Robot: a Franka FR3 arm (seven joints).
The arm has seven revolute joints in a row. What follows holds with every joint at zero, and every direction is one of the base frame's.
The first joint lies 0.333 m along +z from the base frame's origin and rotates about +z.
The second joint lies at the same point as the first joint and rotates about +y.
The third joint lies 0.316 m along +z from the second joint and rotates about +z.
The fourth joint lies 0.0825 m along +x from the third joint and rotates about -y.
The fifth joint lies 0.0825 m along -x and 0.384 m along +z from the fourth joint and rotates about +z.
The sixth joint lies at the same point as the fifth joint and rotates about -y.
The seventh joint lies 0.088 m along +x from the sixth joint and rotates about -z.
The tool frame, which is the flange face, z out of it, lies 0.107 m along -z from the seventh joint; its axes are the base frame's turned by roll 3.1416, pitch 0 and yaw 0 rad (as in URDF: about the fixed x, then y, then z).
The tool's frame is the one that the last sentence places.
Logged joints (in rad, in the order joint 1, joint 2, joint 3, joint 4, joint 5, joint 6, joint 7), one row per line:
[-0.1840, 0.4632, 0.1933, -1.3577, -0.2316, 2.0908, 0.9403]
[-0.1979, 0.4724, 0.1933, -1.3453, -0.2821, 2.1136, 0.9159]
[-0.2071, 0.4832, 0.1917, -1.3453, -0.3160, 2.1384, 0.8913]
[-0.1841, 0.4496, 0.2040, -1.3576, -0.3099, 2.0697, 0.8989]
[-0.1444, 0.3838, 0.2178, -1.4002, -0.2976, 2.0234, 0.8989]
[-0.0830, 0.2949, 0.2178, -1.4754, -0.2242, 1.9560, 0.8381]
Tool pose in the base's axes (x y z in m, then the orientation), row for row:
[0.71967, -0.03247, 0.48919, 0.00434, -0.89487, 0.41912, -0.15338]
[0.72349, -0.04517, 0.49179, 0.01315, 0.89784, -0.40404, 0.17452]
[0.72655, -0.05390, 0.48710, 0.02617, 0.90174, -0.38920, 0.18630]
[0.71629, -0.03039, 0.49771, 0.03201, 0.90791, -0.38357, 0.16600]
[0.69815, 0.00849, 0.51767, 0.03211, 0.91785, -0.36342, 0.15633]
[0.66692, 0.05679, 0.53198, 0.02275, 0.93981, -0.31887, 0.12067]
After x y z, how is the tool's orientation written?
As a quaternion, w x y z.
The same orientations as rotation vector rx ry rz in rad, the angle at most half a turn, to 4 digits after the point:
[-2.8036, 1.3131, -0.4805]
[2.7973, -1.2588, 0.5437]
[2.7866, -1.2027, 0.5757]
[2.7956, -1.1811, 0.5111]
[2.8260, -1.1190, 0.4813]
[2.9105, -0.9875, 0.3737]

